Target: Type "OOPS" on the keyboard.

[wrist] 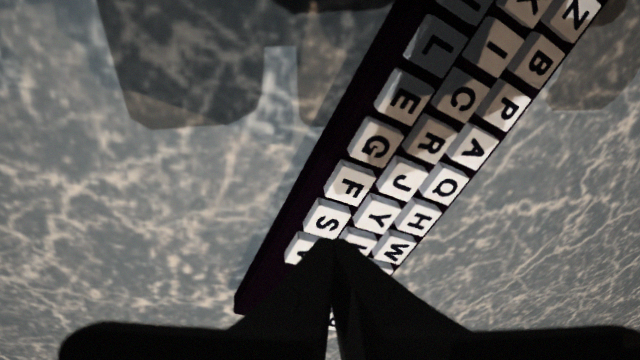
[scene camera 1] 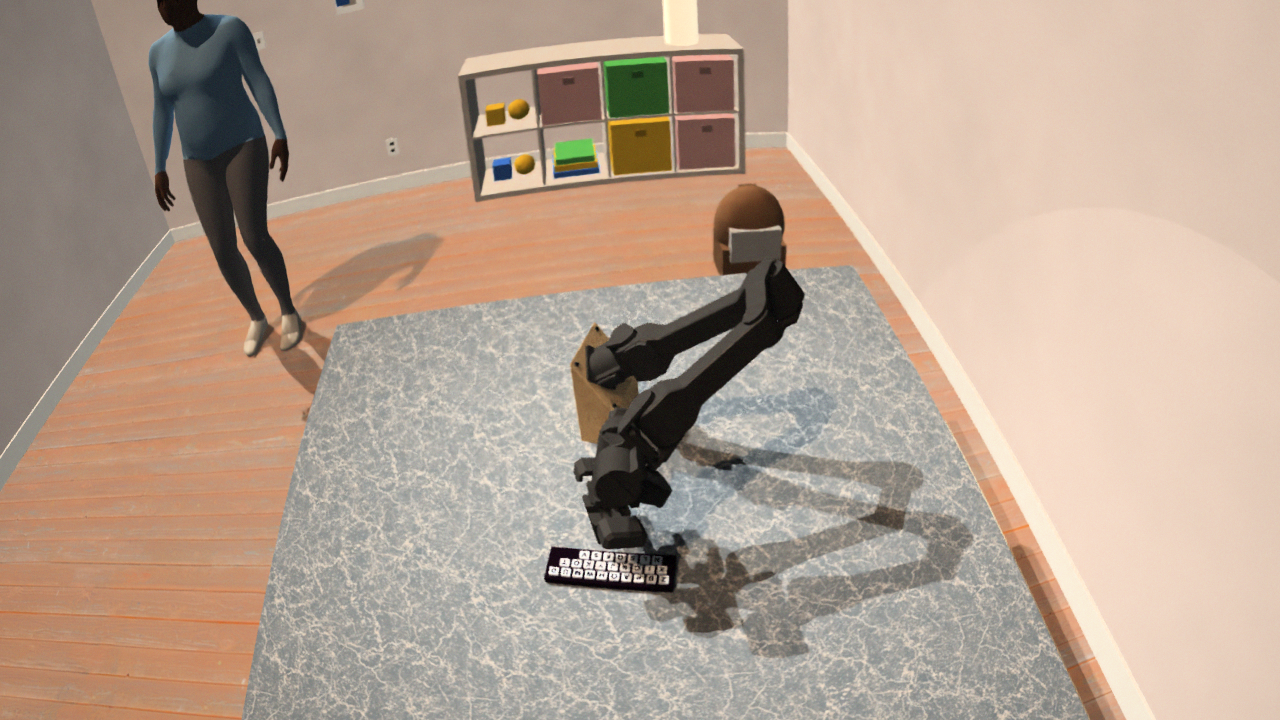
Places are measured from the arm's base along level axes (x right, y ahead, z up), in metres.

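Pixels of known places: gripper, fingertip midpoint: (wrist: 330, 251) (scene camera 1: 600, 542); arm's base, origin of the base link: (scene camera 1: 599, 368).
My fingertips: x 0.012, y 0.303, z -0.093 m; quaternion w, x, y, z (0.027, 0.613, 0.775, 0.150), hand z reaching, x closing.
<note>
For each thing: its top centre in the pictures, then the offset to it from my fingertips. Level surfaces: height alone.
- black keyboard, middle of its top: (wrist: 397, 192) (scene camera 1: 609, 566) dx -0.011, dy +0.029, dz -0.025 m
- grey marbled mat, its level: dz -0.043 m
- S key, middle of its top: (wrist: 327, 223) (scene camera 1: 596, 555) dx +0.009, dy +0.007, dz -0.025 m
- partly covered V key, middle of its top: (wrist: 307, 254) (scene camera 1: 584, 554) dx +0.028, dy +0.004, dz -0.025 m
- W key, middle of its top: (wrist: 395, 251) (scene camera 1: 589, 574) dx +0.020, dy +0.043, dz -0.025 m
- P key, middle of its top: (wrist: 507, 108) (scene camera 1: 638, 577) dx -0.054, dy +0.056, dz -0.025 m
The black keyboard (scene camera 1: 612, 569) (wrist: 327, 150) with white letter keys lies on the grey marbled mat (scene camera 1: 402, 537). My gripper (scene camera 1: 619, 542) (wrist: 330, 251) is shut and empty, pointing down at the keyboard. In the wrist view its tips overlap the keys beside the S key (wrist: 326, 218), the partly covered V key (wrist: 298, 249) and the W key (wrist: 396, 249). The P key (wrist: 505, 106) shows towards the upper right. The O key cannot be made out; the fingers hide several keys. Whether the tips touch a key cannot be told.
The arm's base is at a brown wooden block (scene camera 1: 595, 407) behind the keyboard. A brown backpack (scene camera 1: 749, 213) stands beyond the mat. A shelf unit (scene camera 1: 590, 51) with coloured bins is at the back wall. A person (scene camera 1: 210, 89) stands at the left. Arm shadows fall across the mat and some keys.
</note>
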